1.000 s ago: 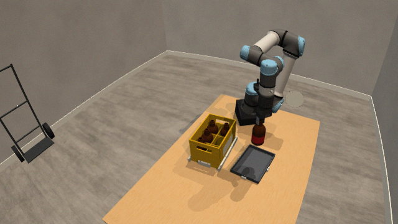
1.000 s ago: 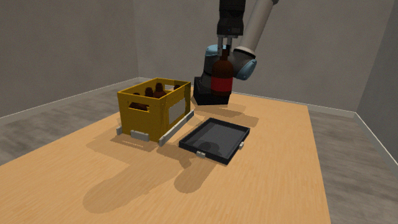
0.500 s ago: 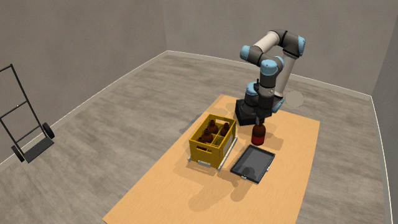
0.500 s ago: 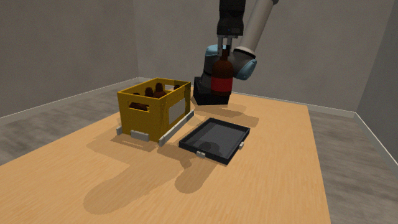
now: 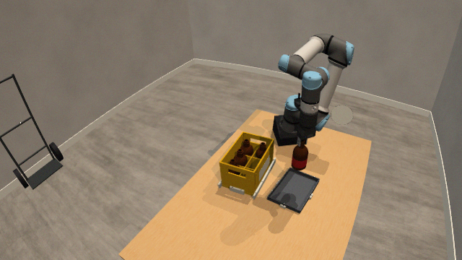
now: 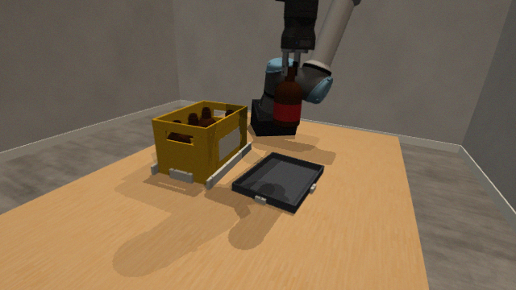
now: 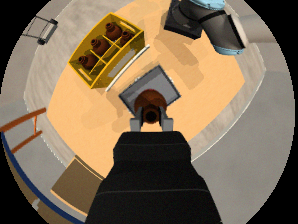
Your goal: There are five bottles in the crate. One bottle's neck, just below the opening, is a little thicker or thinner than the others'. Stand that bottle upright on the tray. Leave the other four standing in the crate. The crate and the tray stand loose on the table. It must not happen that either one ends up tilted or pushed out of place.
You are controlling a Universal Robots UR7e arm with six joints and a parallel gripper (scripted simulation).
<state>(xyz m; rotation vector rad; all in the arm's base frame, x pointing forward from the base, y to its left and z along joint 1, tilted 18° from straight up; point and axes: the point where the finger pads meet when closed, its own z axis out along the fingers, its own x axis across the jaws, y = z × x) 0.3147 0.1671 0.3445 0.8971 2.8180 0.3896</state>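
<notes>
The bottle lies 7 cm below my hand. From my hand the other things lie so: yellow crate: 27 cm to the right, 25 cm below, 3 cm ahead; dark tray: 32 cm below.
</notes>
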